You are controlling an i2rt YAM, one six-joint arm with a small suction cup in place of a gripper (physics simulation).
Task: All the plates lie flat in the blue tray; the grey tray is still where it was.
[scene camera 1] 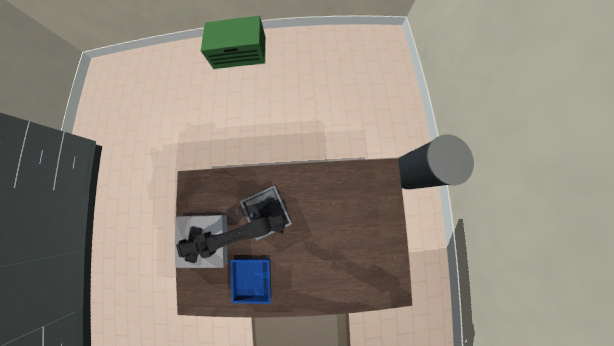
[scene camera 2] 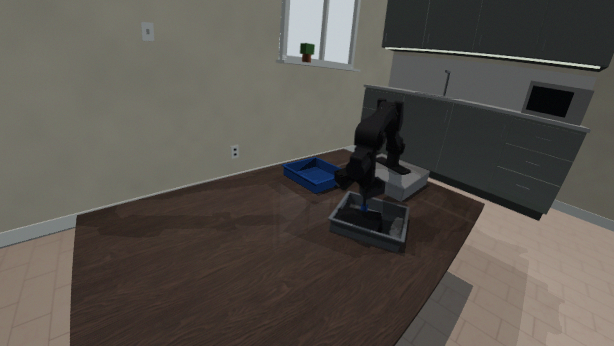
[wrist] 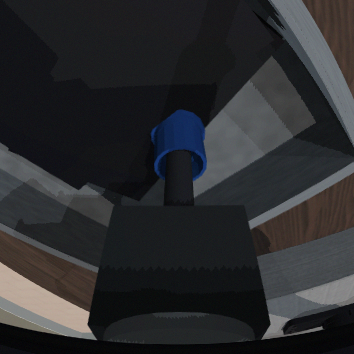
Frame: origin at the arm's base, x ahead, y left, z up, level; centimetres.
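Seen in the pictures: hand, tool point: (scene camera 2: 363,212) (wrist: 178,128); arm's base, link origin: (scene camera 2: 391,166) (wrist: 338,311).
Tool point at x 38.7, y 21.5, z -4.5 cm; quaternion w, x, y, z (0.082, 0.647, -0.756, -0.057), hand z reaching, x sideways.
Note:
Offsets run from my tool point to a thing's top centre. Level surfaces: height alone.
The grey tray {dx +0.1, dy +3.8, dz +2.3 cm} (scene camera 1: 256,197) (scene camera 2: 365,237) (wrist: 310,47) sits near the middle of the dark wooden table {dz -2.7 cm} (scene camera 1: 343,241) (scene camera 2: 205,266). Dark, near-black plates {dx +5.8, dy +3.5, dz +1.8 cm} (scene camera 2: 358,219) (wrist: 88,88) lie inside it, overlapping; I cannot tell them apart. My arm reaches down into this tray. The blue suction cup (scene camera 2: 364,207) (wrist: 180,138) rests on the top black plate, with no gap showing. In the overhead view the arm hides the cup. The blue tray {dx -2.4, dy -36.5, dz +2.3 cm} (scene camera 1: 233,279) (scene camera 2: 311,174) stands apart, near the robot base, and shows no plate inside.
The grey robot base block (scene camera 1: 212,223) (scene camera 2: 410,182) stands at the table's edge between the two trays. A dark cylinder (scene camera 1: 433,163) stands off the table's far corner. A green cabinet (scene camera 1: 233,40) is on the floor by the wall. Kitchen counters (scene camera 2: 494,141) run behind the base.

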